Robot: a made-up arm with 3 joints.
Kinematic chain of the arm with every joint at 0, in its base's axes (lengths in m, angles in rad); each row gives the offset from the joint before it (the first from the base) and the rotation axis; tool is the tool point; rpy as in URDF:
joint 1: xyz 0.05 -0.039 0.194 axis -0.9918 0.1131 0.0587
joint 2: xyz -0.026 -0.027 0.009 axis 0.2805 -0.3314 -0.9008
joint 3: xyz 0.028 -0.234 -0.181 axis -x
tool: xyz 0.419 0.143 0.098 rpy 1.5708 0 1.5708
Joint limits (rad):
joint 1: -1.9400..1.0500
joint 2: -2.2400..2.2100
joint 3: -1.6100..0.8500
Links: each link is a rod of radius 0.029 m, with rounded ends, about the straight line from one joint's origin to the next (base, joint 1, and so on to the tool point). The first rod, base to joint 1, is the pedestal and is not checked.
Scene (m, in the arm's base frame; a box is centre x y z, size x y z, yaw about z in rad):
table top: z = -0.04
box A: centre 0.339 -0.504 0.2 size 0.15 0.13 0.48 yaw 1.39
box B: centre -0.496 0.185 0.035 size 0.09 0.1 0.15 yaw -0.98
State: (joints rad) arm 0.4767 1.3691 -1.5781
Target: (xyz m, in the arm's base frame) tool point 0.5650 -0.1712 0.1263
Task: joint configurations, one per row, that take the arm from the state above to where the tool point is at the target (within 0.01 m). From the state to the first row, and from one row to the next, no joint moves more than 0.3 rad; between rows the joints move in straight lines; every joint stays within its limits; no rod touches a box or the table.
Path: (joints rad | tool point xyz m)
1: 0.6678 1.1300 -1.4798 | 0.0352 -0.5390 0.4804
2: 0.8589 0.8908 -1.3815 | 0.1673 -0.4331 0.5777
3: 1.0500 0.6517 -1.2832 | 0.2922 -0.3040 0.6064
4: 0.8963 0.3759 -1.3649 | 0.3860 -0.3280 0.5133
5: 0.7427 0.1001 -1.4466 | 0.4656 -0.3241 0.4019
6: 0.5890 -0.1756 -1.5283 | 0.5257 -0.2874 0.2829
7: 0.4354 -0.4514 -1.6100 | 0.5625 -0.2176 0.1679
8: 0.2880 -0.5468 -1.5634 | 0.5650 -0.1712 0.1263

